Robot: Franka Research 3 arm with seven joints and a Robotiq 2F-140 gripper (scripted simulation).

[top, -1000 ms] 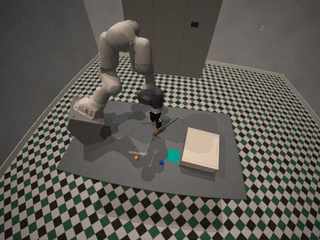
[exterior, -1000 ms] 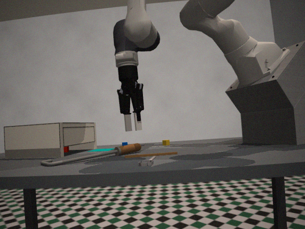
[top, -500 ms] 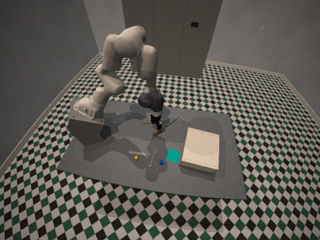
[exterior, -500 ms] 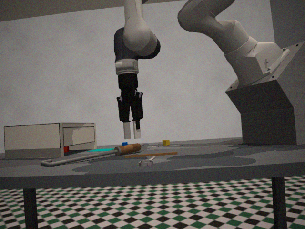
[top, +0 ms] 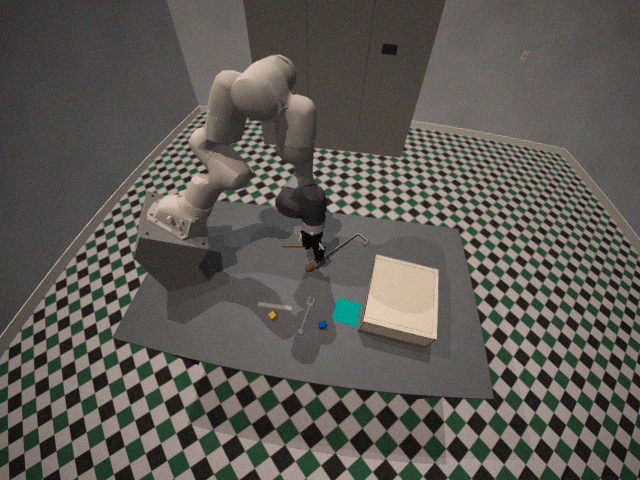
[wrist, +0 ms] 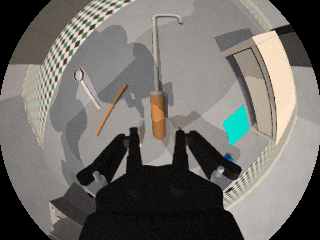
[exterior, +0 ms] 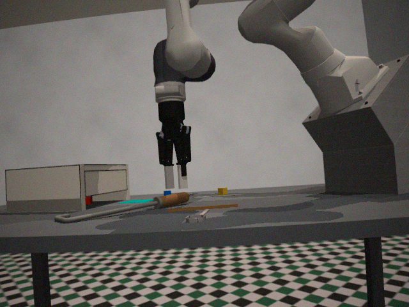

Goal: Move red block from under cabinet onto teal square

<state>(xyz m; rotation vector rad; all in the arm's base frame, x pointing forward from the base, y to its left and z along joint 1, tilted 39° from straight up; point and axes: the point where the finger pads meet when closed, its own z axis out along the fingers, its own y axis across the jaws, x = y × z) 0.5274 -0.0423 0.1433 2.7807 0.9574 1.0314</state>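
The thin wooden rod lies 110 mm to the left of my hand, 80 mm below it and 70 mm behind it. The rest, counted from my hand: grey forked tool (240 mm to the right, 80 mm below, 20 mm behind); grey stick (210 mm to the right, 160 mm behind, 80 mm below); hook tool (130 mm ahead, 70 mm below, 60 mm to the left).
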